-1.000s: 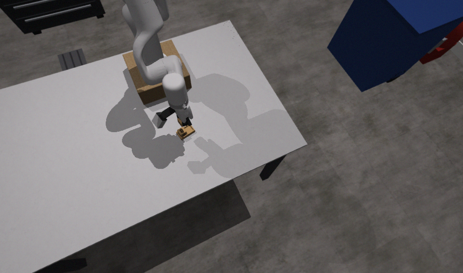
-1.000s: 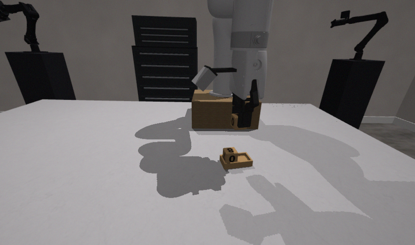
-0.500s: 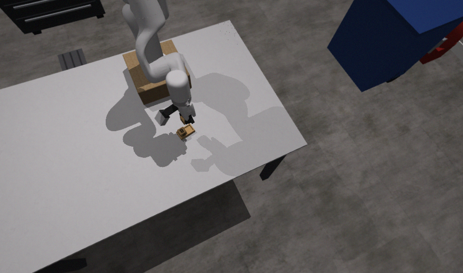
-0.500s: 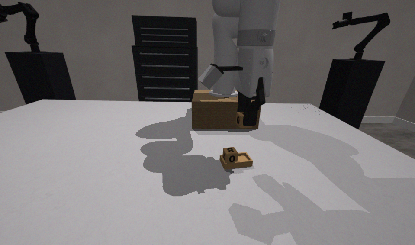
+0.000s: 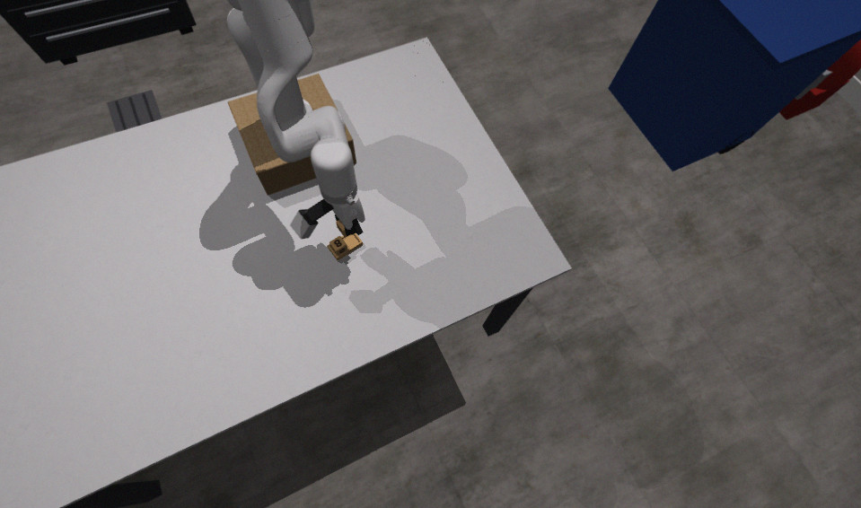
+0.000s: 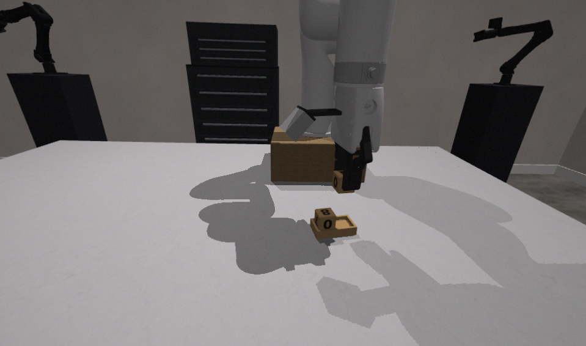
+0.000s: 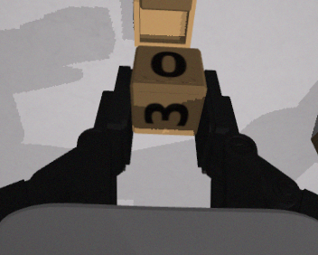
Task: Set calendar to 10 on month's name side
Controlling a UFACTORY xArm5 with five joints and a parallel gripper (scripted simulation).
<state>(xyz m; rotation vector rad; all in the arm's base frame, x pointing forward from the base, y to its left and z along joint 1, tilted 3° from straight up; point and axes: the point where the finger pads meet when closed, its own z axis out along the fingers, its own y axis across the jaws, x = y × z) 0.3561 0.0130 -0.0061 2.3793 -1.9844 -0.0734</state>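
My hand is 110 mm above the wooden calendar tray and 20 mm to the left of it.
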